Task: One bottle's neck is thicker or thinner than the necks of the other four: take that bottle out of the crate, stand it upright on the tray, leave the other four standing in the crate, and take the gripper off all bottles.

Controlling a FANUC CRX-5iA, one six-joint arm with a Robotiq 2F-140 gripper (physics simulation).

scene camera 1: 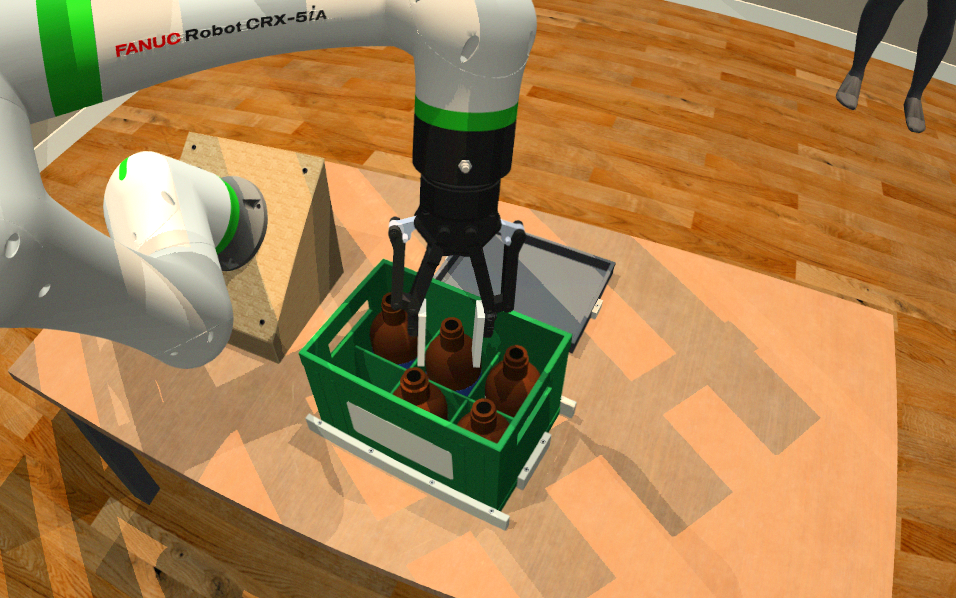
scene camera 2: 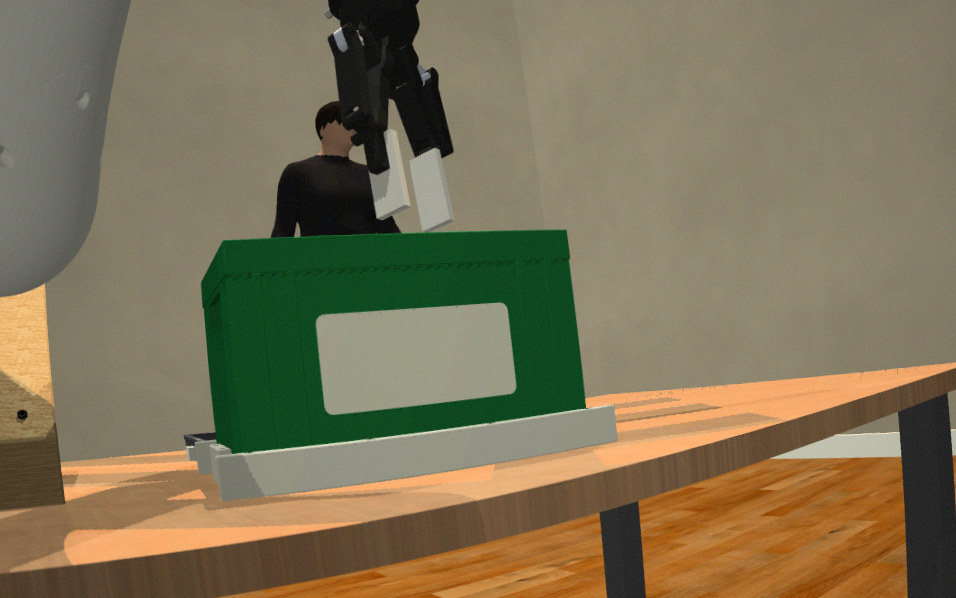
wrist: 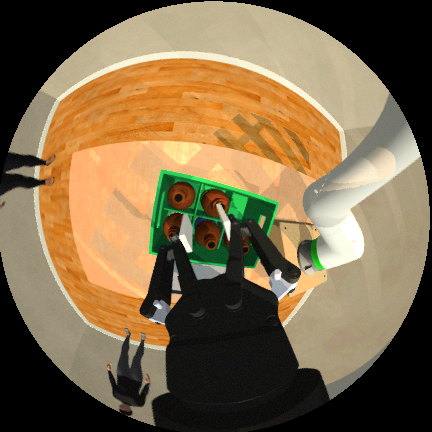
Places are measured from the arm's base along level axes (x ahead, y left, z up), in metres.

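Pixels of known places: gripper, fingertip midpoint: (scene camera 1: pixel 448 357) (scene camera 2: pixel 416 219) (wrist: pixel 203 215); arm's base at its link origin: (scene camera 1: pixel 229 223) (wrist: pixel 307 257).
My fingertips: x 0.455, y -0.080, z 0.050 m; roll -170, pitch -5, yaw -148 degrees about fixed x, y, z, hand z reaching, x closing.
Ahead of a thing's pixels: the offset from my fingertips to its middle. "spot": to the spot under its first point.
The green crate {dx -0.036, dy +0.025, dz -0.113 m} (scene camera 1: pixel 479 479) (scene camera 2: pixel 274 366) (wrist: pixel 155 220) holds five upright brown bottles. The front middle bottle {dx -0.037, dy -0.019, dz -0.115 m} (scene camera 1: pixel 424 403) (wrist: pixel 212 198) has a neck that looks slightly thicker. The others are front right (scene camera 1: pixel 484 423) (wrist: pixel 181 195), back right (scene camera 1: pixel 509 387) (wrist: pixel 172 224), back middle (scene camera 1: pixel 451 358) (wrist: pixel 205 232) and back left (scene camera 1: pixel 387 338) (wrist: pixel 245 247). My gripper (scene camera 1: pixel 449 342) (scene camera 2: pixel 414 204) (wrist: pixel 203 215) is partly open and empty; its fingertips hang just above the rim's height. The back middle bottle shows between the fingers in scene camera 1. The grey tray {spot: dx -0.028, dy +0.337, dz -0.195 m} (scene camera 1: pixel 546 282) (wrist: pixel 205 271) lies behind the crate.
A pale rail {dx -0.034, dy -0.074, dz -0.185 m} (scene camera 1: pixel 401 468) (scene camera 2: pixel 415 454) runs along the crate's front foot, and a short rail {spot: dx +0.110, dy +0.020, dz -0.170 m} (scene camera 1: pixel 534 460) lies at its right end. The arm's wooden base block (scene camera 1: pixel 299 260) (wrist: pixel 295 240) stands to the left in scene camera 1. The front left cell is without a bottle.
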